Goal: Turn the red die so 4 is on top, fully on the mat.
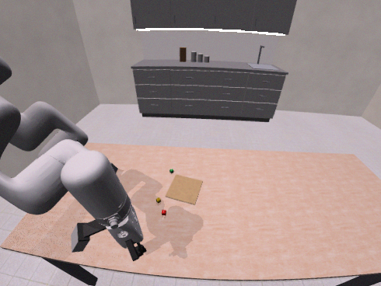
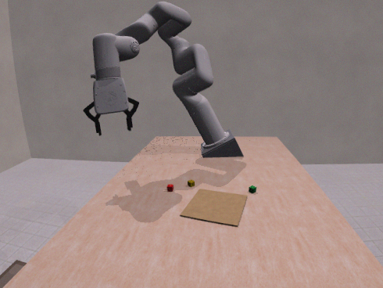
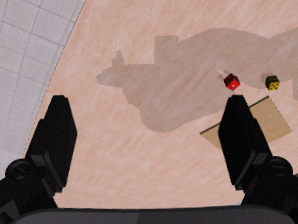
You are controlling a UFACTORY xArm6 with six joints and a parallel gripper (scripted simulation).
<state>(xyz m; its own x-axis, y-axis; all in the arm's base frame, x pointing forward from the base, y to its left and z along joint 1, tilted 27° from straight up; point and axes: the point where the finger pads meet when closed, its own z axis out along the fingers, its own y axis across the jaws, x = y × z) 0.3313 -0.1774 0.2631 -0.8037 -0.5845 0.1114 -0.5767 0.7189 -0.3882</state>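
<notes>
My hand is 17 cm to the right of the red die, 17 cm above it and 2 cm short of it. From my hand the other things lie so: green die: 41 cm to the left, 17 cm below, 1 cm ahead; then yellow die: 23 cm to the left, 17 cm below, 1 cm behind; then mat: 31 cm to the left, 17 cm below, 9 cm ahead.
</notes>
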